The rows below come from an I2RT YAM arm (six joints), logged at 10 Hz.
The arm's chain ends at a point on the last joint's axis. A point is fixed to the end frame.
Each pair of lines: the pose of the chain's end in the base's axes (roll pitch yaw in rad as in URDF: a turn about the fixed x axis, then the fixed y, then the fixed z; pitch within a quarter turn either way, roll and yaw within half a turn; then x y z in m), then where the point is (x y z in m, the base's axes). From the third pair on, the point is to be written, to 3 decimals.
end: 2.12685, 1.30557, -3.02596, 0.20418, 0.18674, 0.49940
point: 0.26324 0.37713 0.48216
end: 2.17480, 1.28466, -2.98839, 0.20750, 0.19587, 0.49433
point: 0.26782 0.38545 0.47297
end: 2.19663, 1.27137, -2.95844, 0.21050, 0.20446, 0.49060
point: 0.269 0.394 0.467
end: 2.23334, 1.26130, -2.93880, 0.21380, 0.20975, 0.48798
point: 0.275 0.398 0.461
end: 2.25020, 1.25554, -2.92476, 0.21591, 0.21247, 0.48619
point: 0.277 0.401 0.458
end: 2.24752, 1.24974, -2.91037, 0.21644, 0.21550, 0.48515
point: 0.274 0.405 0.457
